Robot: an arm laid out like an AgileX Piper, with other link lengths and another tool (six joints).
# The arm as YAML. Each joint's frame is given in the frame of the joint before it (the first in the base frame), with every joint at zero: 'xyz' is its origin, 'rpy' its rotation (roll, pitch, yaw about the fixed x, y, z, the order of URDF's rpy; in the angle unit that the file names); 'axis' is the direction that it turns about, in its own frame. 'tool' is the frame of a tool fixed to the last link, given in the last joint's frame.
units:
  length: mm
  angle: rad
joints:
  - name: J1
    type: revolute
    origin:
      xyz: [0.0, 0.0, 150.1]
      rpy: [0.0, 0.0, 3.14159]
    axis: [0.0, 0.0, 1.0]
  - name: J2
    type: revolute
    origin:
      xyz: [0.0, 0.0, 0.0]
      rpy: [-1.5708, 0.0, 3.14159]
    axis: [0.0, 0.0, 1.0]
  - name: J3
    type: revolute
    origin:
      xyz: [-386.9, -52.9, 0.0]
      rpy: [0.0, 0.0, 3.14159]
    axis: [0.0, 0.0, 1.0]
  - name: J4
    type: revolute
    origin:
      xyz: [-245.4, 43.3, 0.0]
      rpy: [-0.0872, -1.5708, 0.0]
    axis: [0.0, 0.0, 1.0]
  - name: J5
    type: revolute
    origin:
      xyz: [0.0, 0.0, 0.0]
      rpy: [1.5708, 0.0, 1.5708]
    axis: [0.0, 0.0, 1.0]
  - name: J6
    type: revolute
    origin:
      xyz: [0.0, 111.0, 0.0]
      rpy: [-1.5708, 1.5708, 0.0]
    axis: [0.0, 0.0, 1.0]
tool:
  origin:
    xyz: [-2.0, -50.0, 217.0]
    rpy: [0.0, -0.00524, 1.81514]
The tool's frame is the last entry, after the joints.
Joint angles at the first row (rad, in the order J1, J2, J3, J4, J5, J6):
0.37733 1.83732 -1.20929 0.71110 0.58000 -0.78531
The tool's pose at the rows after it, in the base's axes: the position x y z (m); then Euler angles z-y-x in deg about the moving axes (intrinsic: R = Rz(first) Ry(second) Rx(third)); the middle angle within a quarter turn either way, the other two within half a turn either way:
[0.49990 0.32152 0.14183 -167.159 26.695 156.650]
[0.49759 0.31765 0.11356 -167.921 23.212 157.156]
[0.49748 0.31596 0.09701 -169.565 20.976 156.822]
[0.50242 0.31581 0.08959 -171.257 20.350 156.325]
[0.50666 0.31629 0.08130 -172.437 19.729 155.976]
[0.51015 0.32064 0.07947 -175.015 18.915 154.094]
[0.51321 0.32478 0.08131 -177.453 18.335 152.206]
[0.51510 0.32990 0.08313 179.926 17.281 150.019]
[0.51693 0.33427 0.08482 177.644 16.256 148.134]
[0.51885 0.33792 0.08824 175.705 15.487 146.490]
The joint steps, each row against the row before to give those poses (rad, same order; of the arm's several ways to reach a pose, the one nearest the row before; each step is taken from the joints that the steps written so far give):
0.00001 0.04528 -0.01073 -0.06612 0.00001 0.12236
0.00000 0.04309 0.00001 -0.02127 0.00690 0.03871
-0.00001 0.02806 0.00003 0.00023 -0.00065 0.03047
-0.00001 0.01820 -0.00207 0.01239 -0.01446 0.01413
0.00000 0.02034 -0.00388 0.01276 -0.01149 0.00602
-0.00001 0.01195 -0.00208 0.04551 -0.00663 0.00250
0.00001 0.00435 -0.00001 0.04569 -0.00569 0.00003
0.00000 0.00480 -0.00001 0.05289 -0.00029 0.00002
0.00001 0.00427 0.00005 0.04710 -0.00005 -0.00005
0.00000 0.00052 -0.00002 0.04018 0.00002 0.00004

